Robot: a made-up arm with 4 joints.
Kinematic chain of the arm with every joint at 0, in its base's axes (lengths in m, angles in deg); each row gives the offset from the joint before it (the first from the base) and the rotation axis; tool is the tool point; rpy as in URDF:
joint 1: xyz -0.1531 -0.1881 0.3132 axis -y
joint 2: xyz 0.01 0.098 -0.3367 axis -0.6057 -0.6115 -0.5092
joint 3: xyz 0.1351 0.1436 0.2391 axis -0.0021 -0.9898 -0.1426
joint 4: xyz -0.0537 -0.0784 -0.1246 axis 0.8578 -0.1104 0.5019
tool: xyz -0.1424 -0.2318 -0.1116 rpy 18 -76.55 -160.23
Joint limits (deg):
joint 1: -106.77..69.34
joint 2: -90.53..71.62
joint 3: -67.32..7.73
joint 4: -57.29..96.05
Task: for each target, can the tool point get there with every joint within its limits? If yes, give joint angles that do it. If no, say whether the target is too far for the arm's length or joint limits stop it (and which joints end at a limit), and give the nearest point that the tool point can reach.
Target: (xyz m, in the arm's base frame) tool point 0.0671 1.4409 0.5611
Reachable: no: too far | nearest point -0.1321 0.2186 0.5605 | short by 1.238 m
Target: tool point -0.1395 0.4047 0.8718
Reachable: no: joint limits stop it (at a limit: joint 1, joint 2, joint 4) | nearest point -0.2014 0.2043 0.6008 | short by 0.343 m
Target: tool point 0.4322 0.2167 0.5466
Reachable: no: joint limits stop it (at a limit: joint 1, joint 3, joint 4) | nearest point 0.3845 0.0060 0.3004 | short by 0.327 m
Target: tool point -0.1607 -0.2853 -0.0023
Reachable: yes | joints 5.77 -21.88 -9.22 -3.27
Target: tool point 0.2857 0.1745 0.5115
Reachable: no: joint limits stop it (at a limit: joint 1, joint 3, joint 4) | nearest point 0.3846 0.0042 0.3020 | short by 0.288 m
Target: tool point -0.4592 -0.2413 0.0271
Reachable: yes | joints -43.46 -73.82 -23.14 26.35
